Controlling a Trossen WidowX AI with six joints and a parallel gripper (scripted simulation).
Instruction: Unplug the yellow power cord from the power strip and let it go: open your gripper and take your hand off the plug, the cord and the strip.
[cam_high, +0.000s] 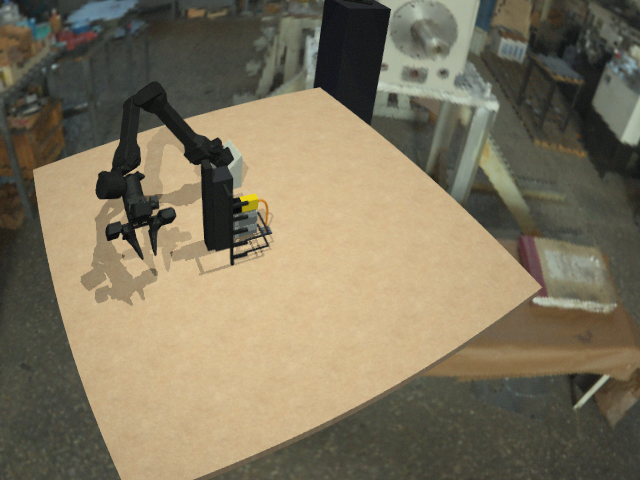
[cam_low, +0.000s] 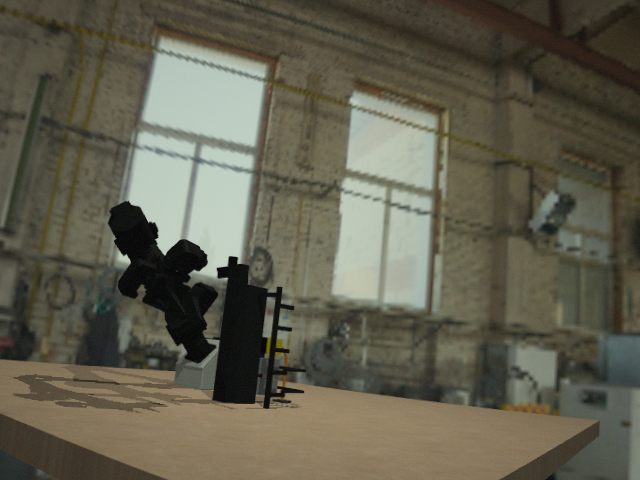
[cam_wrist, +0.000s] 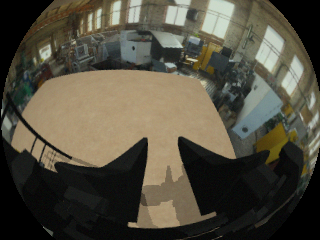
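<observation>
The yellow plug lies 12 cm behind my gripper tip, 29 cm to the left of it and 2 cm below it. The rest, counted from my gripper tip: power strip 13 cm behind, 22 cm to the left, 3 cm below.
</observation>
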